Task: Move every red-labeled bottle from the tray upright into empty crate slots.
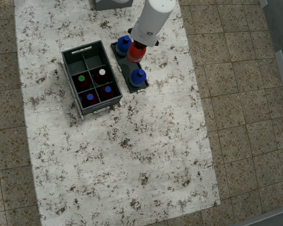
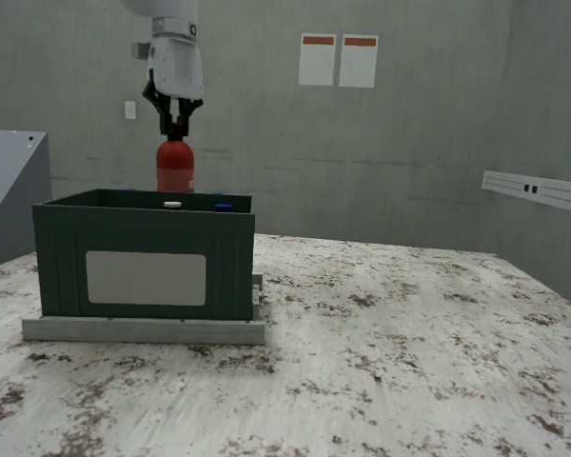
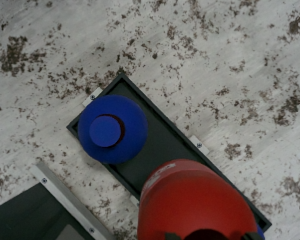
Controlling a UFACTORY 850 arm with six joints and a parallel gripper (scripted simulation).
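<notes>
The red-labeled bottle lies 70 mm below my hand. From my hand the other things lie so: tray 280 mm below; then blue bottle 80 mm behind, 30 mm to the right, 210 mm below; then dark crate 90 mm ahead, 200 mm to the right, 210 mm below.
</notes>
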